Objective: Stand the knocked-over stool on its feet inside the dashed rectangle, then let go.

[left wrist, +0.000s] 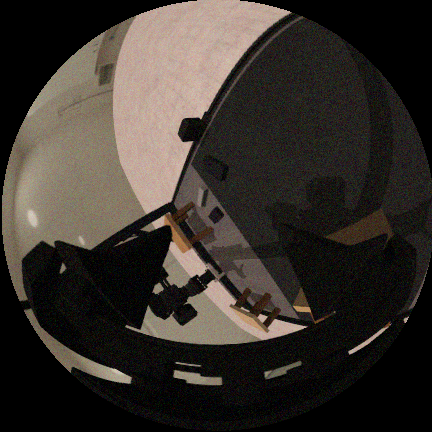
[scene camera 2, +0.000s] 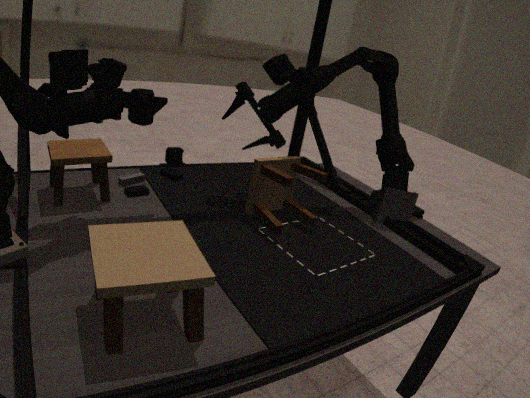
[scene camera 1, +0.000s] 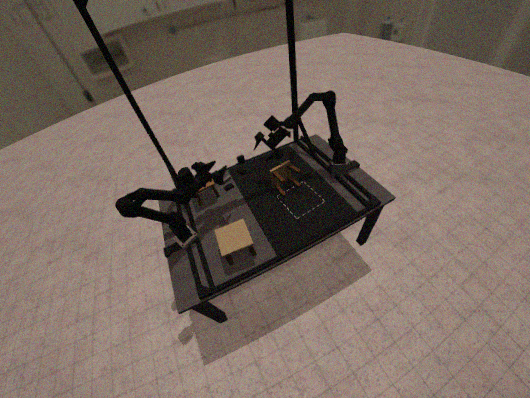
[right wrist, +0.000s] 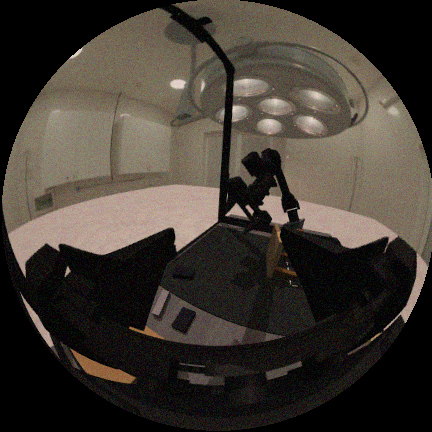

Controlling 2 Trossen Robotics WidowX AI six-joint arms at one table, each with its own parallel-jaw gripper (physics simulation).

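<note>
The knocked-over wooden stool lies on its side on the dark mat, its seat upright on edge. Its legs point toward the right front in scene camera 2, and the lower ones reach the far edge of the dashed rectangle. My left gripper is open and empty, in the air above and behind the stool. In the left wrist view its finger hides part of the stool. My right gripper is open and empty, high at the left.
An upright stool with a pale top stands at the front left. Another upright stool stands at the back left, below the right arm. Small flat blocks lie beside it. A dark box is at the back edge.
</note>
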